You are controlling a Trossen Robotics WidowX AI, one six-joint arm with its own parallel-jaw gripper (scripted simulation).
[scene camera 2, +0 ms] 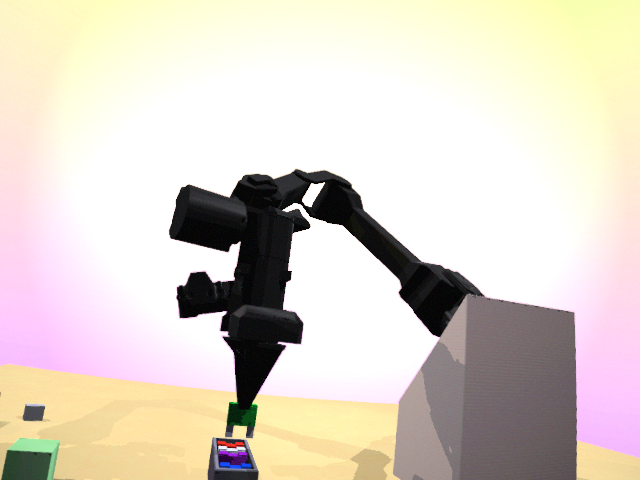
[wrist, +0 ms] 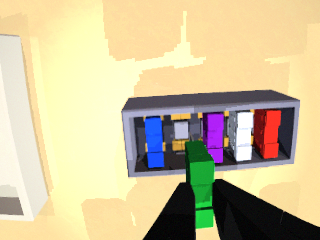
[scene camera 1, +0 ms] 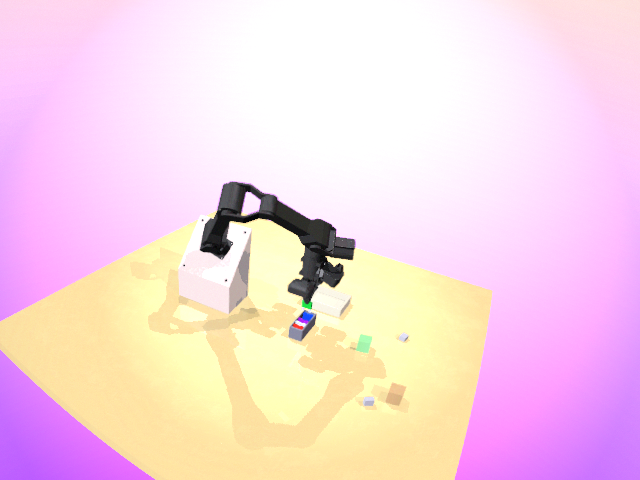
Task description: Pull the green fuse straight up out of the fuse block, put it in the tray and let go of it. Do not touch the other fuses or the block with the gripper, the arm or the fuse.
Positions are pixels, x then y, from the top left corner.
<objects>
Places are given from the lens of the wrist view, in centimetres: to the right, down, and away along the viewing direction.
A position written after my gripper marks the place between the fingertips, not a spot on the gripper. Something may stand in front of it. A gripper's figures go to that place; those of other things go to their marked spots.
my gripper (wrist: pixel 200 191): 2, 3, 9
green fuse (wrist: pixel 200 172): 2, 2, 9
blue fuse (wrist: pixel 152 123): 0, 0, 14
purple fuse (wrist: pixel 212 124): 3, 0, 14
white fuse (wrist: pixel 240 122): 5, 0, 14
The marked spots on the green fuse and the purple fuse are 6 cm apart.
</objects>
